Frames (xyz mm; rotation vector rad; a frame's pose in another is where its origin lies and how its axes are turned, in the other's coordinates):
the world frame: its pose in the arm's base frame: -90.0 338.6 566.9 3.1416 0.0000 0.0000
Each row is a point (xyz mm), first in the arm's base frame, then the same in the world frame.
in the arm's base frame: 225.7 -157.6 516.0
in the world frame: 315.7 496.2 50.9
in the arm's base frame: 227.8 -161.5 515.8
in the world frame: 317.8 500.1 51.1
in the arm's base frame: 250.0 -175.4 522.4
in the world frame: 340.0 514.0 44.5
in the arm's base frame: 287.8 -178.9 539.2
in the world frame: 377.8 517.5 27.7
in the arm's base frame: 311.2 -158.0 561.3
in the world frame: 401.2 496.6 5.6
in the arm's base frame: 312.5 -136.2 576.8
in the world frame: 402.5 474.8 -9.9
